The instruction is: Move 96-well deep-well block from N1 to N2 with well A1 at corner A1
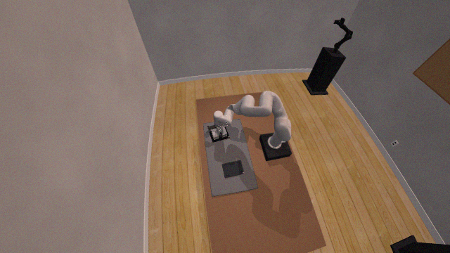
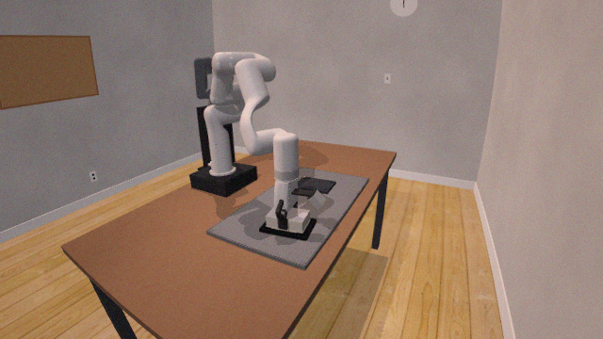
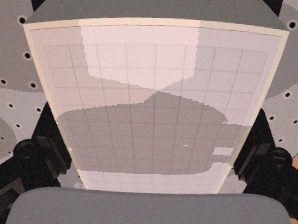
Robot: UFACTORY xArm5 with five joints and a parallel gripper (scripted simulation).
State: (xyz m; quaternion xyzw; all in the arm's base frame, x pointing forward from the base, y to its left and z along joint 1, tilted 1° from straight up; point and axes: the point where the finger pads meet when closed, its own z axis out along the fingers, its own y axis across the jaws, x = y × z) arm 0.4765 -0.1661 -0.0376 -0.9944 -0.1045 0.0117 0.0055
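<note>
My gripper is now right at the white deep-well block.
</note>
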